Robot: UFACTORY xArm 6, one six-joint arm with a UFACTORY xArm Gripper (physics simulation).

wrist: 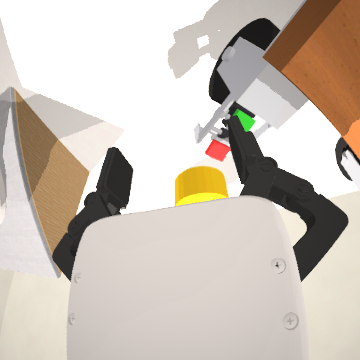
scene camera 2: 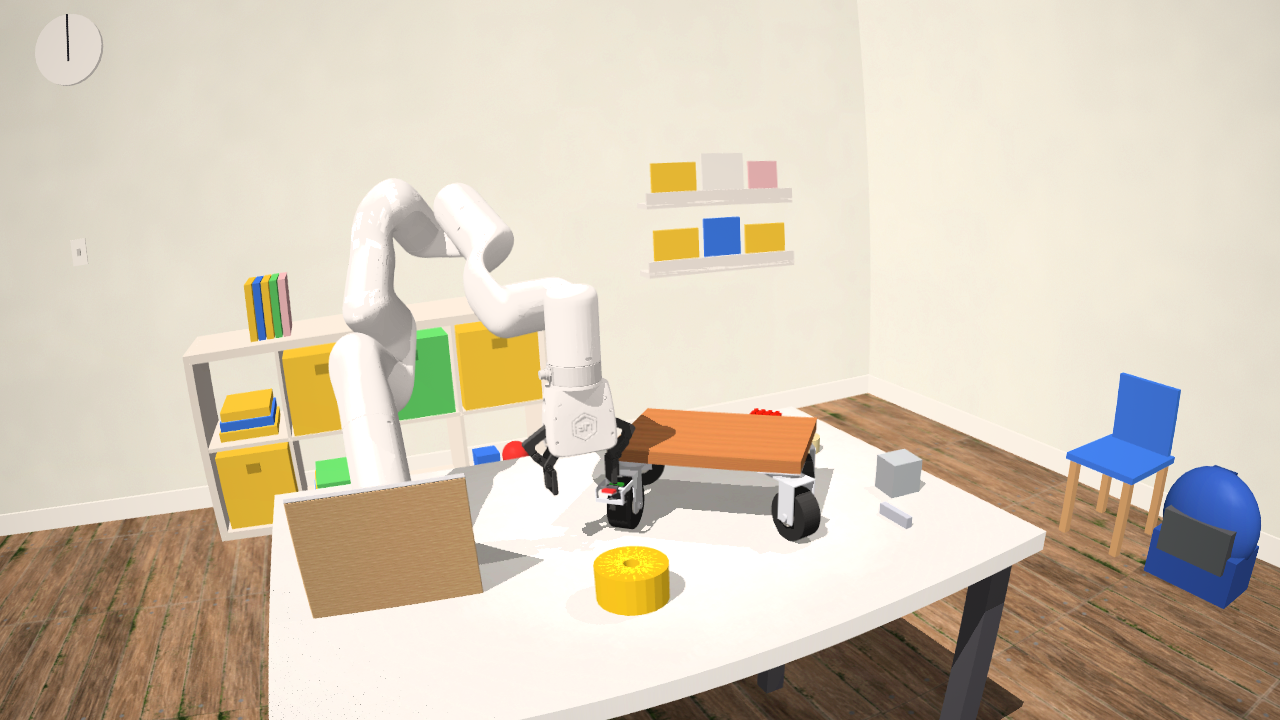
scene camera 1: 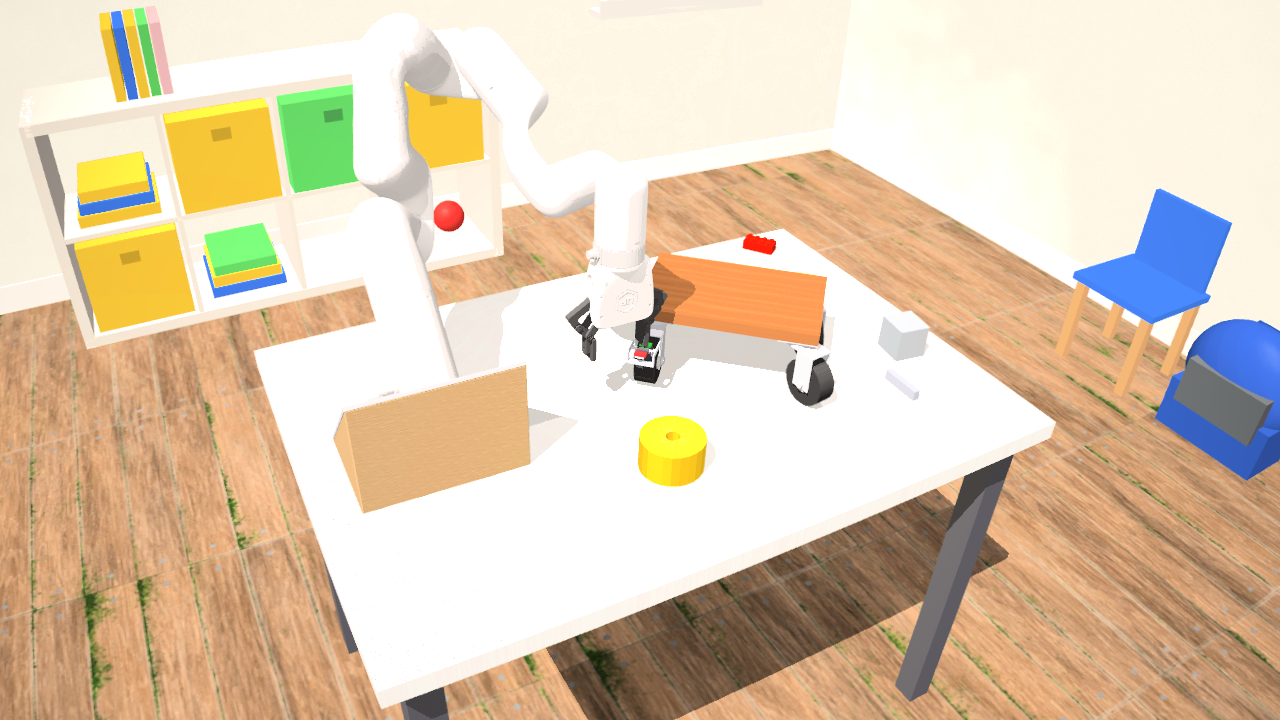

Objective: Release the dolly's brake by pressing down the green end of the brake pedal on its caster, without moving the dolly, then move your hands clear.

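Note:
The dolly (scene camera 1: 742,300) (scene camera 2: 725,440) (wrist: 320,65), an orange-brown wooden board on casters, stands on the table. Its near-left caster wheel (scene camera 1: 646,371) (scene camera 2: 624,514) (wrist: 218,82) carries the brake pedal. The pedal's red end (scene camera 1: 640,353) (scene camera 2: 608,490) (wrist: 218,150) faces outward; its green end (scene camera 2: 619,484) (wrist: 244,120) is nearer the board and partly hidden by a finger. The two ends look nearly level in scene camera 2. My gripper (scene camera 1: 616,351) (scene camera 2: 582,488) (wrist: 173,144) is open and empty. Its right finger in the wrist view points down at the green end, apparently touching it; the other finger hangs clear of the caster.
A yellow cylinder (scene camera 1: 672,454) (scene camera 2: 631,583) (wrist: 201,184) stands in front of the caster. A wooden wedge panel (scene camera 1: 438,438) (scene camera 2: 384,548) (wrist: 47,175) stands left. A grey cube (scene camera 1: 902,335) (scene camera 2: 897,472), a small pale bar (scene camera 1: 902,385) (scene camera 2: 895,514) and a red brick (scene camera 1: 759,243) lie beyond the dolly.

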